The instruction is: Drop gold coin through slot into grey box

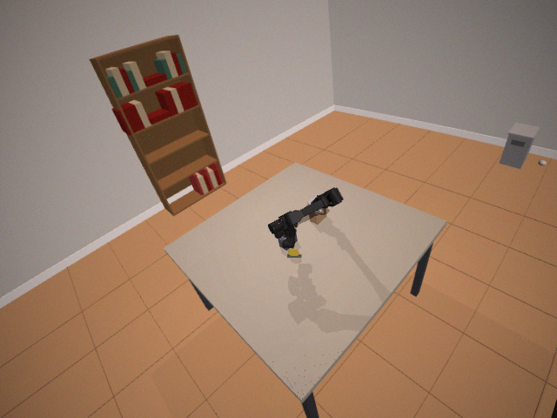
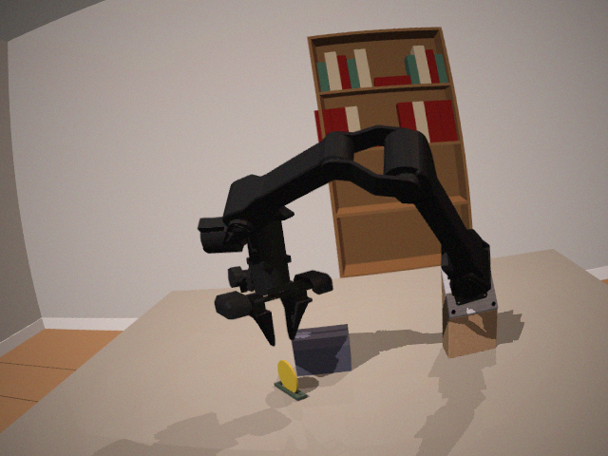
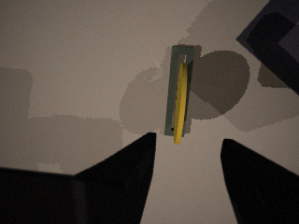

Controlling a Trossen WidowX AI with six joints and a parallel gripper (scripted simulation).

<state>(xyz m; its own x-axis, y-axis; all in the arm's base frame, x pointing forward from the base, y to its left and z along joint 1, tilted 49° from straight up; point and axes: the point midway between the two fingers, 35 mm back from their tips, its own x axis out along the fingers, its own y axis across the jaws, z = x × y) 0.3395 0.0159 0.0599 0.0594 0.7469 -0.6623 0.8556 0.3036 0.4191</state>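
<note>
The gold coin lies 7 cm below my gripper tip.
</note>
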